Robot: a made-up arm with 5 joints.
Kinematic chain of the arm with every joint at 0, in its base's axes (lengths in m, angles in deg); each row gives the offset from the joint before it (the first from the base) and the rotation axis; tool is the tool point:
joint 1: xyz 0 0 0.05 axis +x
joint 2: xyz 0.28 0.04 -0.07 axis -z
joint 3: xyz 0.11 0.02 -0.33 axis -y
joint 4: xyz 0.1 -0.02 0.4 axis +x
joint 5: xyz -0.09 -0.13 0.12 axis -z
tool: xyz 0.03 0 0.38
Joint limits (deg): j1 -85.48..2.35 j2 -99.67..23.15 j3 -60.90..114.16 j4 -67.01..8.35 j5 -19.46..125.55
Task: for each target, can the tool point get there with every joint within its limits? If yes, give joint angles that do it. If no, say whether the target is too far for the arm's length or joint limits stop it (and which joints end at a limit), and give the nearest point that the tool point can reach.
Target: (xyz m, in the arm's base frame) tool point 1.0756 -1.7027 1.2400
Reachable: no: too far | nearest point 0.5730 -0.8185 0.6084 | short by 1.197 m
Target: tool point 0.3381 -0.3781 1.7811
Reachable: no: too far | nearest point 0.3063 -0.3827 0.7935 | short by 0.988 m
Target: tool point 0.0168 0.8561 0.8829
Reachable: no: joint limits stop it (at a limit: joint 1, joint 2) | nearest point 0.1190 0.6148 0.4502 | short by 0.506 m
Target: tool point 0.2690 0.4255 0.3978
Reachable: yes | joints -18.02 -18.77 3.57 -45.75 78.31
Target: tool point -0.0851 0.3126 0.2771
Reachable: yes | joints -53.92 -16.63 33.22 -23.39 27.04
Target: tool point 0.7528 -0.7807 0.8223
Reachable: no: joint limits stop it (at a limit: joint 1, joint 2) | nearest point 0.6187 -0.7027 0.6387 | short by 0.240 m
